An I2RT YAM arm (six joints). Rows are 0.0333 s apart.
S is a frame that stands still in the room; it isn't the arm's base.
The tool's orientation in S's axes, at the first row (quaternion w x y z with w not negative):
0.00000 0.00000 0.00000 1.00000
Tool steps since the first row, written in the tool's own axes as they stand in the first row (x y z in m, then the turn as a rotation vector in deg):
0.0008 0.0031 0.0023 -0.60 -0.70 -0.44
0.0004 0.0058 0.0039 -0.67 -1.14 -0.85
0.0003 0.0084 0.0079 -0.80 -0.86 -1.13
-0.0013 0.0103 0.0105 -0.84 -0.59 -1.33
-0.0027 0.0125 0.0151 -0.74 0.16 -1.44
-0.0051 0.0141 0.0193 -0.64 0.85 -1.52
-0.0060 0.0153 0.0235 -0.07 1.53 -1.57
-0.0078 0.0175 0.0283 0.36 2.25 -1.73
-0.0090 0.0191 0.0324 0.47 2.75 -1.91
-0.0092 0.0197 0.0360 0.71 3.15 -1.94
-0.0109 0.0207 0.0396 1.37 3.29 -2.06
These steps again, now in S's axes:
-0.0008 -0.0031 0.0023 0.60 0.70 -0.44
-0.0004 -0.0058 0.0039 0.67 1.14 -0.85
-0.0003 -0.0084 0.0079 0.80 0.86 -1.13
0.0013 -0.0103 0.0105 0.84 0.59 -1.33
0.0027 -0.0125 0.0151 0.74 -0.16 -1.44
0.0051 -0.0141 0.0193 0.64 -0.85 -1.52
0.0060 -0.0153 0.0235 0.07 -1.53 -1.57
0.0078 -0.0175 0.0283 -0.36 -2.25 -1.73
0.0090 -0.0191 0.0324 -0.47 -2.75 -1.91
0.0092 -0.0197 0.0360 -0.71 -3.15 -1.94
0.0109 -0.0207 0.0396 -1.37 -3.29 -2.06

